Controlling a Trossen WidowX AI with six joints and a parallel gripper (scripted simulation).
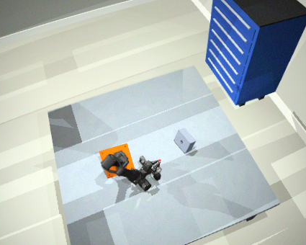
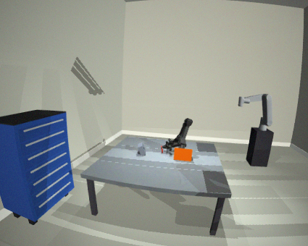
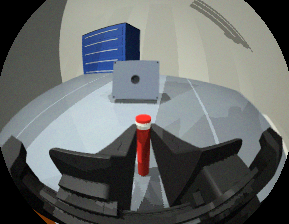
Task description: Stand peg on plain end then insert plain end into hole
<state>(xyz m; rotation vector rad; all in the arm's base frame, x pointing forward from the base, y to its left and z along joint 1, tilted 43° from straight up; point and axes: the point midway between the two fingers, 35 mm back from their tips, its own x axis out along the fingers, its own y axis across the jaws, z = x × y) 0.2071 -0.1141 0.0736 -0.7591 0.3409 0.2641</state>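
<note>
Now: gripper tip 10 mm above the peg. Also, from my gripper tip: panel: 220 mm ahead, 90 mm to the left, 10 mm below.
</note>
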